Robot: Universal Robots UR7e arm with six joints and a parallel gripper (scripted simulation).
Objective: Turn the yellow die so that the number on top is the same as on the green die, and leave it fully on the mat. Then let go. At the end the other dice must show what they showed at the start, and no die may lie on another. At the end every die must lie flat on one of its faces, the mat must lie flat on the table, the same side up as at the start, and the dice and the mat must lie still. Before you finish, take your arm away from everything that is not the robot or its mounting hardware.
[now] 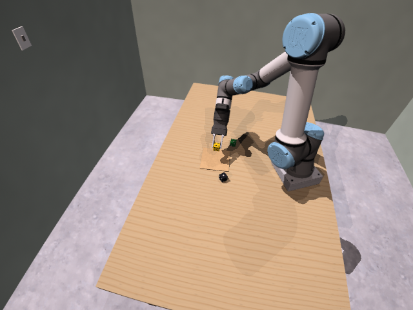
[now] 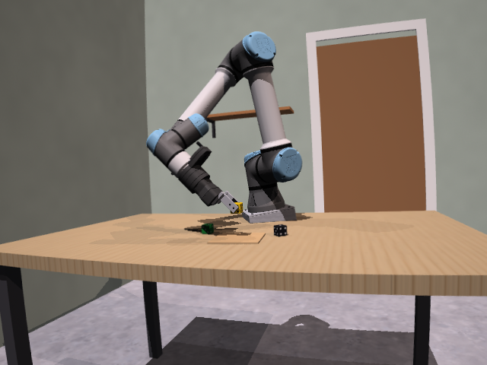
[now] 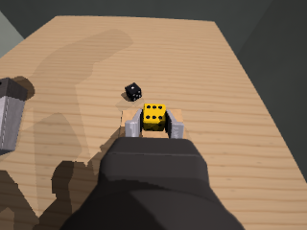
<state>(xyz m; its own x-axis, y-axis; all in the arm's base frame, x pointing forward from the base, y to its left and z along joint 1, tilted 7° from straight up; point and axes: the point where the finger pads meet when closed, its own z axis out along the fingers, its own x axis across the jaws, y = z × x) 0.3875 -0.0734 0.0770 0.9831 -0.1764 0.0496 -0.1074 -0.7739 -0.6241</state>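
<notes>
Right now the tan mat is 10 mm to the left of my hand and 90 mm below it. From my hand the other things lie so: green die: 100 mm behind, 100 mm to the right, 80 mm below; then yellow die: 10 mm to the left, 10 mm below; then black die: 30 mm behind, 130 mm to the left, 80 mm below.
</notes>
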